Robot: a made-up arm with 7 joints. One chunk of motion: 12 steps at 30 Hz.
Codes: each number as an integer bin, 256 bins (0 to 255) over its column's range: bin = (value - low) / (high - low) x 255, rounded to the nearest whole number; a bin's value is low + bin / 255 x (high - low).
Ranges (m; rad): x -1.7..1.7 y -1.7..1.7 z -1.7..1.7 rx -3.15..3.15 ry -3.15..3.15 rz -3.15..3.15
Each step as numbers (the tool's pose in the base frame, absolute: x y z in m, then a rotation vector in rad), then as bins.
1 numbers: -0.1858 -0.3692 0.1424 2.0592 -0.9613 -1.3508
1 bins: 114 100 138 211 89 73
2 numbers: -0.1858 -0.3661 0.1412 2.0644 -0.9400 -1.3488
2 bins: 114 100 138 211 89 73
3 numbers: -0.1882 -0.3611 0.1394 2.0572 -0.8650 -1.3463
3 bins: 113 100 138 211 92 73
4 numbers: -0.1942 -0.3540 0.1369 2.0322 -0.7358 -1.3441
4 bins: 113 101 138 210 98 73
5 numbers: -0.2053 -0.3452 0.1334 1.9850 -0.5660 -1.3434
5 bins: 112 102 138 208 105 73
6 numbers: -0.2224 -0.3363 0.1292 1.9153 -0.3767 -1.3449
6 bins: 111 102 137 205 112 73
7 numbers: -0.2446 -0.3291 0.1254 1.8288 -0.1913 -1.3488
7 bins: 109 103 137 202 120 73
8 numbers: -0.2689 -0.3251 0.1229 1.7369 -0.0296 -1.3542
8 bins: 107 103 137 198 126 73
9 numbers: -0.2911 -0.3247 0.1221 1.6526 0.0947 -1.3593
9 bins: 106 103 137 194 131 72
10 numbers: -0.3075 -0.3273 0.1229 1.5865 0.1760 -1.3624
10 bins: 104 103 137 192 135 72
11 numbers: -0.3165 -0.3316 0.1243 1.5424 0.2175 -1.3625
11 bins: 104 103 137 190 136 72
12 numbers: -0.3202 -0.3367 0.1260 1.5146 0.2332 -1.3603
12 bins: 103 102 137 189 137 72
